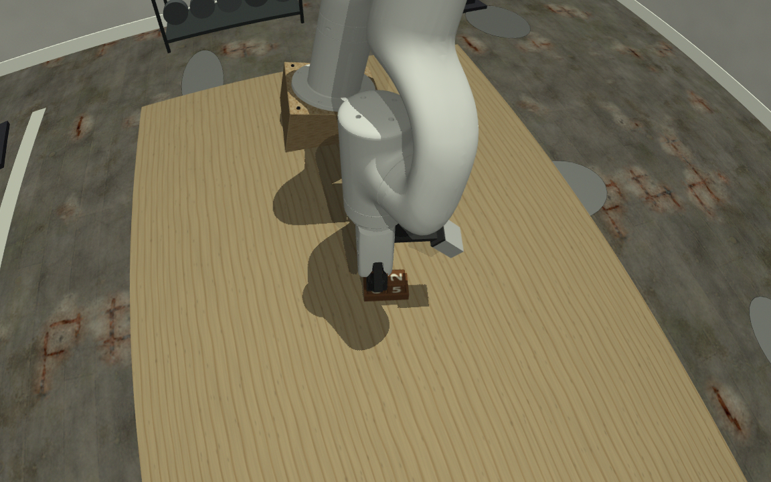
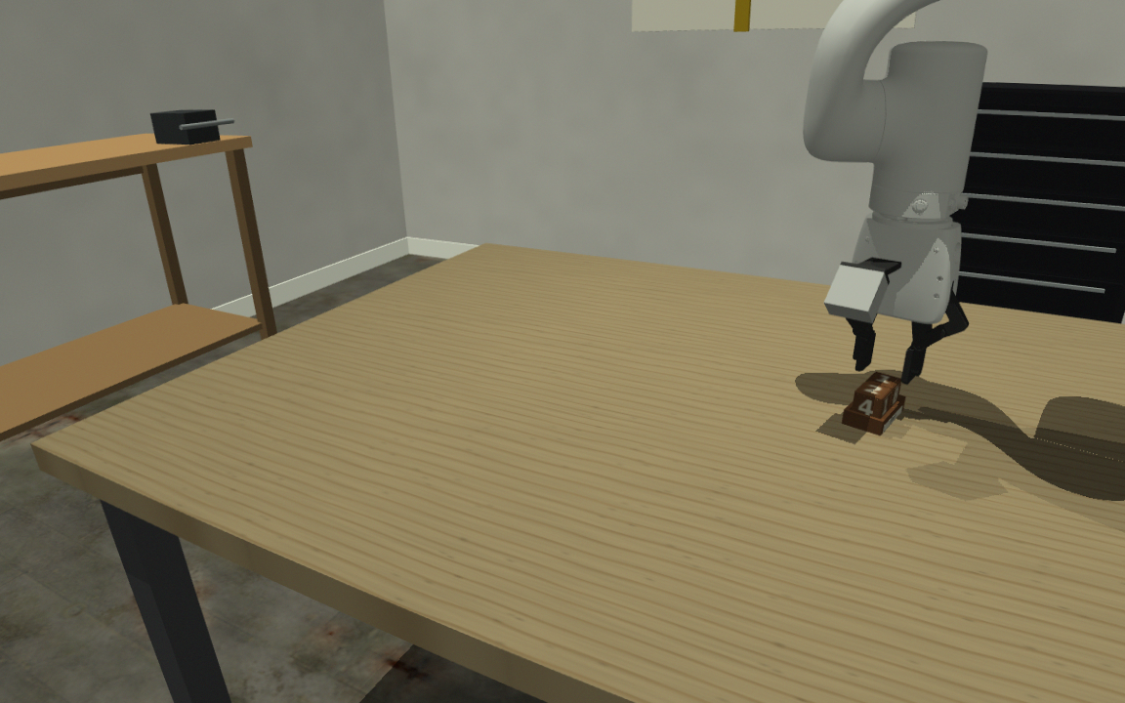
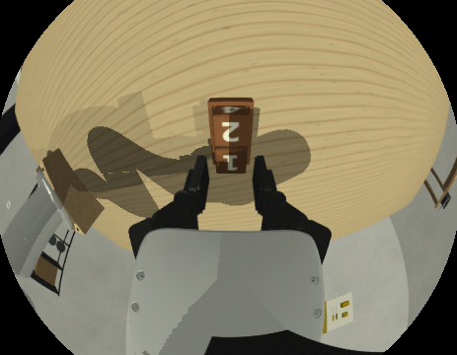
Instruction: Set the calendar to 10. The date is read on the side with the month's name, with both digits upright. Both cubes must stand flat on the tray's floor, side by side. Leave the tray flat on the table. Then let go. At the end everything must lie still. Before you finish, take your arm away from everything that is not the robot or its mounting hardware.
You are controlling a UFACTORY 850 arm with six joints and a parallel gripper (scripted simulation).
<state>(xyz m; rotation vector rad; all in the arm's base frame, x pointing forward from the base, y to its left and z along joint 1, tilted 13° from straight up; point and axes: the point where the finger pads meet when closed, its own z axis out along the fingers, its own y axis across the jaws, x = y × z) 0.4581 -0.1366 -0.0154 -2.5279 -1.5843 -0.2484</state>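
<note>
The small brown tray lies 60 mm below my hand, 20 mm to the left of it and 10 mm ahead of it.
</note>
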